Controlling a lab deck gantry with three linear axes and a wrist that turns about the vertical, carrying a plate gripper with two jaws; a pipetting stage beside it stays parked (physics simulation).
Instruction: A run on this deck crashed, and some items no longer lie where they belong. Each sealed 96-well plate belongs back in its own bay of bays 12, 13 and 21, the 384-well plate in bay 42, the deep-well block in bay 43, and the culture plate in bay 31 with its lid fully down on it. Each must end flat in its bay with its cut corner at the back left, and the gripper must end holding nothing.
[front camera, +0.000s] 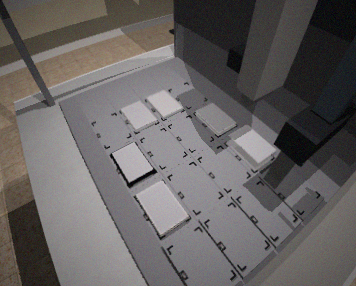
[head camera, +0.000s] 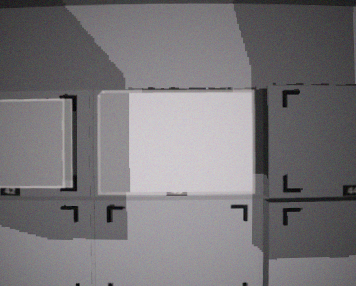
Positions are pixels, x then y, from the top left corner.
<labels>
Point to the gripper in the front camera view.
283, 171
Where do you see a back wall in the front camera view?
319, 54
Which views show the black-edged sealed plate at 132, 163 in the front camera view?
The front camera view only.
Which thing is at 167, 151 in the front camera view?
A bay 22.
</labels>
